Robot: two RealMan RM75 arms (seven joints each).
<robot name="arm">
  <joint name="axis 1" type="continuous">
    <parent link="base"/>
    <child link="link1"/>
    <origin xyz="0 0 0.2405" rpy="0 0 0"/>
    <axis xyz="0 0 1"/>
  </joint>
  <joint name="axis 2" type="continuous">
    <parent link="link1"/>
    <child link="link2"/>
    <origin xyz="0 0 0" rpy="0 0 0"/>
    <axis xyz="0 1 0"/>
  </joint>
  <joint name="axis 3" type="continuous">
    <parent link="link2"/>
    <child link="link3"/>
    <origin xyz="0 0 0.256" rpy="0 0 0"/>
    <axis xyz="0 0 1"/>
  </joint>
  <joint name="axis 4" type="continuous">
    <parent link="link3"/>
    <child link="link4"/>
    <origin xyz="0 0 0" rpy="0 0 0"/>
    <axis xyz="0 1 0"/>
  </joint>
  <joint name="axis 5" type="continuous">
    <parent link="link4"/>
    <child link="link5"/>
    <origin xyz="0 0 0.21" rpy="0 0 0"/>
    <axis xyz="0 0 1"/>
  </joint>
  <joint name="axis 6" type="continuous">
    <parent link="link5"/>
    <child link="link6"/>
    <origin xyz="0 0 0" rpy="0 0 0"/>
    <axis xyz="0 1 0"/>
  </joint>
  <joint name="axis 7" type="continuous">
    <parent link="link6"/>
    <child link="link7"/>
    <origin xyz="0 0 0.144" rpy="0 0 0"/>
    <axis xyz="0 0 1"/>
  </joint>
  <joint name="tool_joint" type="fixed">
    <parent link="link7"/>
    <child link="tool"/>
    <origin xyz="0 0 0" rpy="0 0 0"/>
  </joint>
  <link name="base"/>
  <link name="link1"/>
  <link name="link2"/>
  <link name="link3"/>
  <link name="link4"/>
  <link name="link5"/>
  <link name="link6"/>
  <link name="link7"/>
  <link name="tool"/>
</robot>
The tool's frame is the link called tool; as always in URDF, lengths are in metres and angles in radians. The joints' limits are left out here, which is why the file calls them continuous.
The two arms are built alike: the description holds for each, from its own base.
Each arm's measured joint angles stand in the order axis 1, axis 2, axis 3, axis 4, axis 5, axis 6, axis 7.
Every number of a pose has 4 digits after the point. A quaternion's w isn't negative.
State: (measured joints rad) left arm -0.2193 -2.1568 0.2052 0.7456 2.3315 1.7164 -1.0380; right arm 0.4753 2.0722 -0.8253 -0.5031 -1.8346 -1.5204 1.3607
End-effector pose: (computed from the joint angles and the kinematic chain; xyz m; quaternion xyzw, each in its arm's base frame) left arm -0.3692 0.1975 0.0135 -0.9107 -0.2728 -0.1987 0.2380; right arm 0.2721 0.3054 -0.0294 -0.9155 0.2717 0.2802 0.0972
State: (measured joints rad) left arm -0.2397 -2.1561 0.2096 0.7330 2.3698 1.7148 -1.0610; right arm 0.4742 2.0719 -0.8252 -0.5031 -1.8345 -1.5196 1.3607
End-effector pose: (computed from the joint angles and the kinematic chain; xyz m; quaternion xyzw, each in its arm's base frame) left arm -0.3665 0.2005 0.0078 -0.9148 -0.2804 -0.1950 0.2156; right arm 0.2726 0.3052 -0.0293 -0.9154 0.2723 0.2800 0.0978
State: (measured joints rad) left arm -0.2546 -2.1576 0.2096 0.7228 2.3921 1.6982 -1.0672; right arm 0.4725 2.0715 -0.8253 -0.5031 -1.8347 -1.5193 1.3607
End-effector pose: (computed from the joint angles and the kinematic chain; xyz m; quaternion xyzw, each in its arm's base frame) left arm -0.3659 0.2040 0.0034 -0.9170 -0.2834 -0.1887 0.2080; right arm 0.2732 0.3048 -0.0292 -0.9152 0.2731 0.2795 0.0982
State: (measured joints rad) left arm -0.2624 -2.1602 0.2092 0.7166 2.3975 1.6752 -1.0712; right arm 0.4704 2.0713 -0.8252 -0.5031 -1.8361 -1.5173 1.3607
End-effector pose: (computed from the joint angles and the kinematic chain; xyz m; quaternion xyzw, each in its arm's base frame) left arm -0.3666 0.2072 0.0008 -0.9163 -0.2869 -0.1835 0.2105; right arm 0.2742 0.3043 -0.0292 -0.9151 0.2743 0.2784 0.0992
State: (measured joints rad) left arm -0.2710 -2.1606 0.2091 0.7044 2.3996 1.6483 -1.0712; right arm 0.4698 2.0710 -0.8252 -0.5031 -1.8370 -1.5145 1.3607
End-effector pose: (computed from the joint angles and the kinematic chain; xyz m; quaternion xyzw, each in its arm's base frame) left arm -0.3675 0.2110 -0.0019 -0.9156 -0.2893 -0.1789 0.2144; right arm 0.2748 0.3044 -0.0292 -0.9152 0.2749 0.2772 0.1003
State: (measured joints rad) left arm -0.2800 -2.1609 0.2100 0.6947 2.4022 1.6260 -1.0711; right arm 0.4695 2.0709 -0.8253 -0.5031 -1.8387 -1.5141 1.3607
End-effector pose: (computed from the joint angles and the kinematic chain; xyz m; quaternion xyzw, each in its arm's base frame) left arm -0.3679 0.2147 -0.0042 -0.9156 -0.2902 -0.1746 0.2168; right arm 0.2751 0.3042 -0.0293 -0.9154 0.2751 0.2763 0.1001
